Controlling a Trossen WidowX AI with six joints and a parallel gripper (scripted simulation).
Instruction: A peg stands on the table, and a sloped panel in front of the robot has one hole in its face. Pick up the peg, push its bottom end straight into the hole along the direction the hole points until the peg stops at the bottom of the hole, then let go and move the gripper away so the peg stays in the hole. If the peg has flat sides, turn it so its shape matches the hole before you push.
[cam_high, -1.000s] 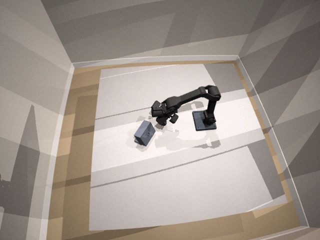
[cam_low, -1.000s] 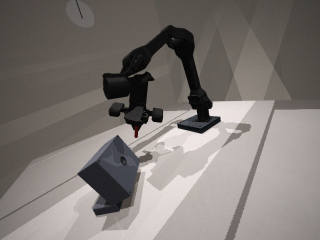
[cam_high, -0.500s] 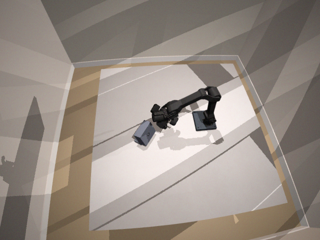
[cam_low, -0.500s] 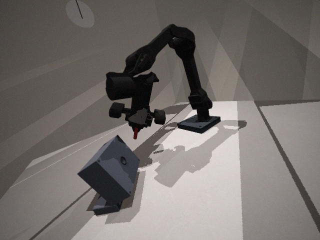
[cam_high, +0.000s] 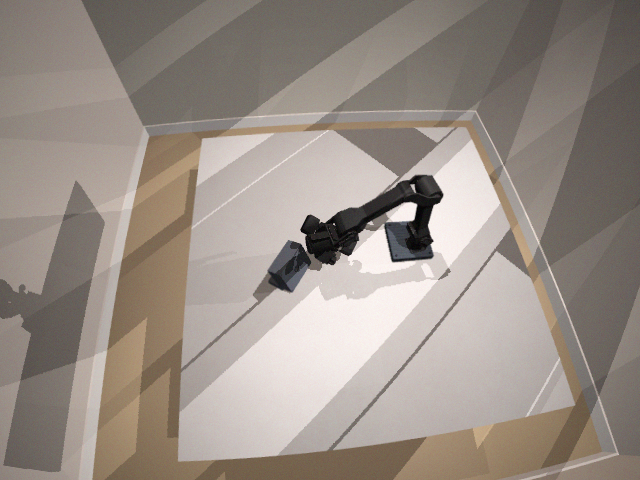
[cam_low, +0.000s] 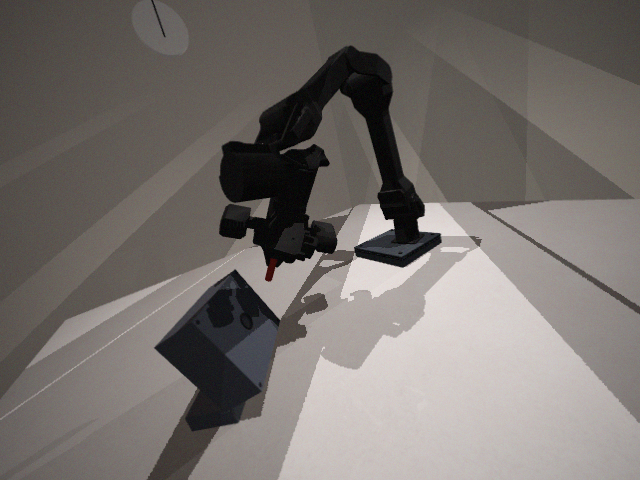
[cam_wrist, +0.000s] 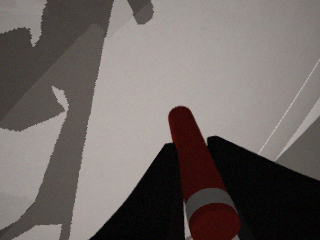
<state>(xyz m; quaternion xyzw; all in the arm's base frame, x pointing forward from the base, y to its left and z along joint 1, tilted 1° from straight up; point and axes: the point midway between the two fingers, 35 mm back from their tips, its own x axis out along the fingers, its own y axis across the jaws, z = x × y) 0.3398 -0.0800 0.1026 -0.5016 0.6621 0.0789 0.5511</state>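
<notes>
The sloped panel lies 130 mm ahead of my gripper tip, 80 mm to the left of it and 20 mm below it. Round my gripper tip: red peg: 10 mm to the left, 10 mm above.
</notes>
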